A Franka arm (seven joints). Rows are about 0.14 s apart.
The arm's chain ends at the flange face. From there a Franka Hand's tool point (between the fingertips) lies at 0.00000 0.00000 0.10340 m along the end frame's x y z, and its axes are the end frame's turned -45 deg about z.
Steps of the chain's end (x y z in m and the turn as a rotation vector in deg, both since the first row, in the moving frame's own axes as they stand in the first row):
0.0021, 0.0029, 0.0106, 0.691, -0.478, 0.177
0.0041, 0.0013, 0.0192, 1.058, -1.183, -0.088
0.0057, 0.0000, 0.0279, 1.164, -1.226, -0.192
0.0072, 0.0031, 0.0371, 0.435, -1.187, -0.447
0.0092, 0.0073, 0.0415, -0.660, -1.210, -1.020
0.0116, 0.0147, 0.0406, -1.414, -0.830, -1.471
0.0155, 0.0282, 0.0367, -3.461, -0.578, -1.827
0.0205, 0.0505, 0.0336, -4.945, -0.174, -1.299
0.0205, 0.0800, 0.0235, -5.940, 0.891, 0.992
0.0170, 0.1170, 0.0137, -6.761, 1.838, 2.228
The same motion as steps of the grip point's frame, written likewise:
-0.0003, 0.0020, 0.0106, 0.827, 0.151, 0.177
0.0018, 0.0010, 0.0192, 1.585, -0.088, -0.088
0.0039, 0.0010, 0.0279, 1.690, -0.044, -0.192
0.0019, 0.0052, 0.0371, 1.147, -0.532, -0.447
-0.0010, 0.0110, 0.0415, 0.389, -1.322, -1.020
-0.0050, 0.0194, 0.0406, -0.413, -1.587, -1.471
-0.0141, 0.0347, 0.0365, -2.039, -2.856, -1.827
-0.0277, 0.0564, 0.0332, -3.374, -3.620, -1.299
-0.0486, 0.0797, 0.0229, -4.830, -3.570, 0.992
-0.0772, 0.1056, 0.0129, -6.080, -3.481, 2.228

